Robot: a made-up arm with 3 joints. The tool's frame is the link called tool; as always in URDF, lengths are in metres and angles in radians.
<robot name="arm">
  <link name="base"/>
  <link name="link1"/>
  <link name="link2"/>
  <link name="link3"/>
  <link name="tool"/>
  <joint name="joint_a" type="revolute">
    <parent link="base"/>
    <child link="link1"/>
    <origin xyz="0 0 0.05" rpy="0 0 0"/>
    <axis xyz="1 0 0"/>
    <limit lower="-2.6" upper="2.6"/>
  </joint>
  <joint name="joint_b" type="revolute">
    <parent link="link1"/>
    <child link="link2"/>
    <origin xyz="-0.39 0.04 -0.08" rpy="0 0 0"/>
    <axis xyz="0 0 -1"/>
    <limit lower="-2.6" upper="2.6"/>
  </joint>
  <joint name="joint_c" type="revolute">
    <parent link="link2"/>
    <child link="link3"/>
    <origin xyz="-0.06 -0.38 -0.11" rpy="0 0 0"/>
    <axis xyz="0 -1 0"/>
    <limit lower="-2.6" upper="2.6"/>
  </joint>
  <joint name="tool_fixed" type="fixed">
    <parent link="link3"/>
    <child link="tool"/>
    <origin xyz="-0.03 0.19 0.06" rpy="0 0 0"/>
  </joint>
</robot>
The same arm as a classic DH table. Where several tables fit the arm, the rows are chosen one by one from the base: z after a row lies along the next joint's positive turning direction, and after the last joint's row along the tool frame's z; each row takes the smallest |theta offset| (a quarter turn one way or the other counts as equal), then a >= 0, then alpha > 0; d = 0 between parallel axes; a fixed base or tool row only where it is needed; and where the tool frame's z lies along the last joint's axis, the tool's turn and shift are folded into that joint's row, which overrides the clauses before.
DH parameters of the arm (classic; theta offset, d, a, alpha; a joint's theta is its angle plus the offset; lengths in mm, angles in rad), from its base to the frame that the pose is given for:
base (fixed): 1.5708 50 0 1.5708
joint_a: 0 -390 40 1.5708
joint_b: -1.5708 190 60 1.5708
joint_c: 0 190 30 1.5708
tool (fixed): 3.1416 60 0 0
Joint limits (rad, base to tool): -2.6..2.6 -2.6..2.6 -2.6..2.6

